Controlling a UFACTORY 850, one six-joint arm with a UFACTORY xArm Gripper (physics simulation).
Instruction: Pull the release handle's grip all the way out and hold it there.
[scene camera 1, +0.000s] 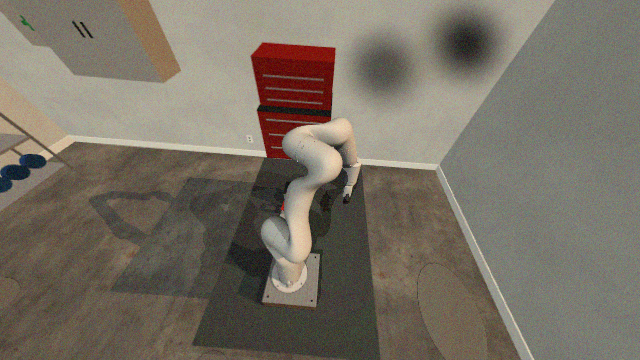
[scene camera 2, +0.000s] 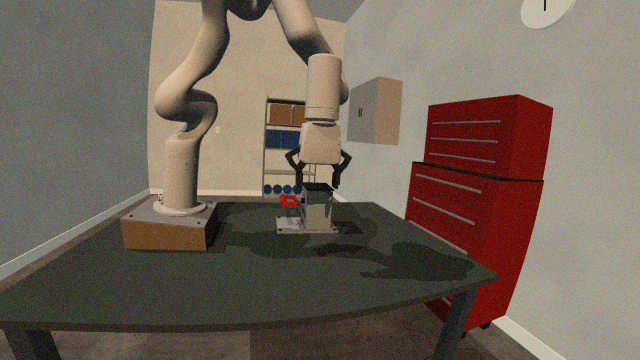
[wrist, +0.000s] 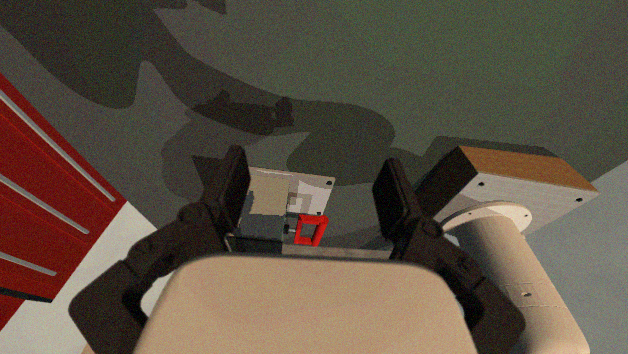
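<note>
The release handle's red grip, a rectangular loop, sticks out from the side of a cream box with a dark top. A red sliver shows beside the arm in scene camera 1. The box stands on a pale base plate. A short dark rod joins grip and box. My gripper is open and empty, its fingers pointing down in scene camera 2. It is apart from the grip, which shows beyond and between the fingers in the wrist view. The arm hides most of the box in scene camera 1.
The arm's base block stands on the dark green table, on the grip's side of the box. A red tool cabinet stands past the table's edge.
</note>
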